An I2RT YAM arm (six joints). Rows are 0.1 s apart.
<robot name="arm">
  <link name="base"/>
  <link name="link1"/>
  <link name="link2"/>
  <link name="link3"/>
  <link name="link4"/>
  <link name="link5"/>
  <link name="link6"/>
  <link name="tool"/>
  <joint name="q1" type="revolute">
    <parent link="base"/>
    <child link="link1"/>
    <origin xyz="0 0 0.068"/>
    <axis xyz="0 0 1"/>
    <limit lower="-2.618" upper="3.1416"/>
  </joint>
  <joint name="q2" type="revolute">
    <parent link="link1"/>
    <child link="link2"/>
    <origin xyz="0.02 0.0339 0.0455"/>
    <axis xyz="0 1 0"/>
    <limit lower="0" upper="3.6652"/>
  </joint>
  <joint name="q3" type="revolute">
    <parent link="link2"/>
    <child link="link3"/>
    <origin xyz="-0.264 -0.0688 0"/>
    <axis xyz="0 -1 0"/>
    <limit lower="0" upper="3.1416"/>
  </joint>
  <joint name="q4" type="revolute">
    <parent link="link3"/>
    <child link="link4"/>
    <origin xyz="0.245 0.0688 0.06"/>
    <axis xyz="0 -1 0"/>
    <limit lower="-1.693" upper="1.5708"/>
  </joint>
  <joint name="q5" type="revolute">
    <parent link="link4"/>
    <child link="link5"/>
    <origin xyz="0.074 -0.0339 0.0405"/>
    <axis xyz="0 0 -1"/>
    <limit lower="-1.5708" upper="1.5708"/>
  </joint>
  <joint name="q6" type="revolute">
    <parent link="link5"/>
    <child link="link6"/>
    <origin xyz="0.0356 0 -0.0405"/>
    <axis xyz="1 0 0"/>
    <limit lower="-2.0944" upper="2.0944"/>
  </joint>
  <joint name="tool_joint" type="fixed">
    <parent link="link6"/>
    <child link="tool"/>
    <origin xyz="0 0 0" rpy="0 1.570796 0"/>
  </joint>
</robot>
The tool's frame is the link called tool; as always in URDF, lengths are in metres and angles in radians.
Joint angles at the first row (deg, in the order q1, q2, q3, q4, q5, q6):
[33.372 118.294 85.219 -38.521 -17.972 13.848]
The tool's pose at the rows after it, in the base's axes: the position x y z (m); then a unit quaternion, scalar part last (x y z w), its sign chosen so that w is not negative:
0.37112 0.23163 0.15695 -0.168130 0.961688 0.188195 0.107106
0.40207 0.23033 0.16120 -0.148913 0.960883 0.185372 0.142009
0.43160 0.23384 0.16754 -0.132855 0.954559 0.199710 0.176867
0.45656 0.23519 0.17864 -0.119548 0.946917 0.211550 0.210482
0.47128 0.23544 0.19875 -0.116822 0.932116 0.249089 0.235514
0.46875 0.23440 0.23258 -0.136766 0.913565 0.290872 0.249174
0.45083 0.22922 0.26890 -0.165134 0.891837 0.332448 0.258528
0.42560 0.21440 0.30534 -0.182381 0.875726 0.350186 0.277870
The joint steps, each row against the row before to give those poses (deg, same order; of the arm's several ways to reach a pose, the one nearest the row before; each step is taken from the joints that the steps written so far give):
[-2.658 3.944 5.255 0.069 2.352 -0.227]
[-1.985 4.189 7.258 0.379 1.448 0.417]
[-1.316 4.525 8.193 0.775 -0.255 1.100]
[-1.153 3.771 8.125 -0.126 -0.076 0.897]
[-0.900 1.457 5.906 0.175 -3.328 0.965]
[-0.287 -2.267 2.622 -1.346 -4.744 -0.629]
[0.000 -6.010 -2.971 0.079 -5.171 -1.112]
[-0.478 -8.171 -5.596 0.337 -2.284 -1.171]

